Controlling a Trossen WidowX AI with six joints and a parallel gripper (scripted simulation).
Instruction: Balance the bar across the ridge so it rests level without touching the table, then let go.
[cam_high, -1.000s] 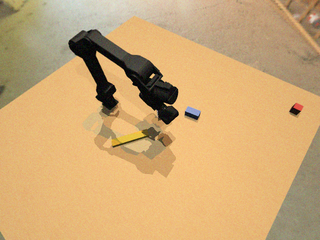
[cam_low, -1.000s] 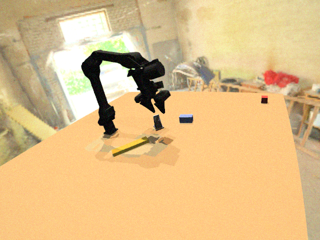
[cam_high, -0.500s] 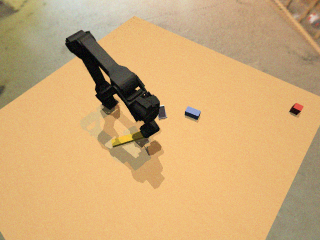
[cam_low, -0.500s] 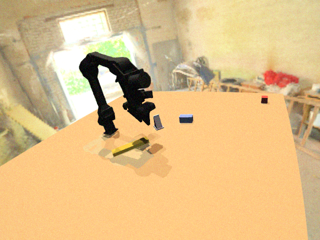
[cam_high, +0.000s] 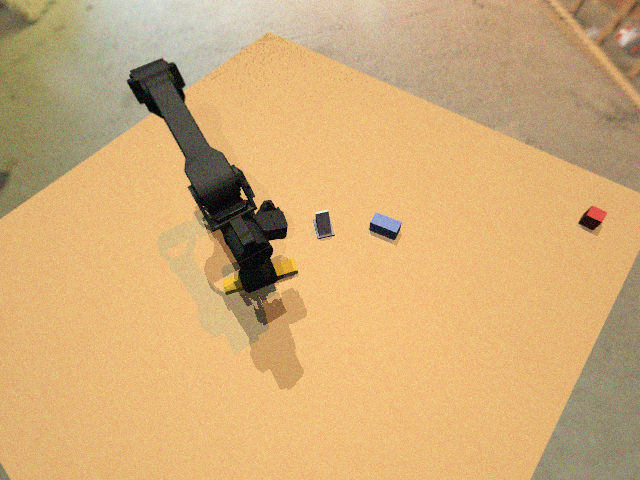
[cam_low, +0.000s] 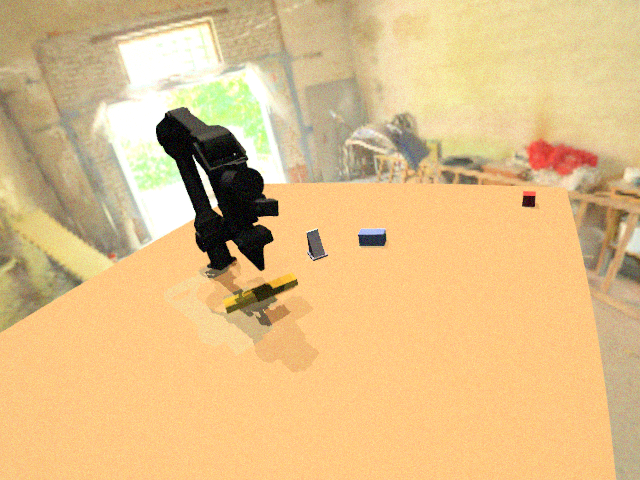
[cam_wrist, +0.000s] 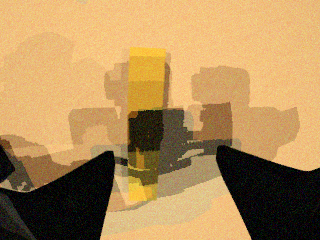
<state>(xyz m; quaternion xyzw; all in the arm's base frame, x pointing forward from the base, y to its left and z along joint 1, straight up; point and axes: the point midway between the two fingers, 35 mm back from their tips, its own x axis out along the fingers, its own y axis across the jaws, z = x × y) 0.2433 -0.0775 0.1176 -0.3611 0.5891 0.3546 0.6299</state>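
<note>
Right now the yellow bar is 2 cm behind my gripper tip and 8 cm below it. From my gripper tip the other things lie so: blue block 13 cm ahead, 27 cm to the left, 7 cm below; small red block 49 cm ahead, 58 cm to the left, 7 cm below.
</note>
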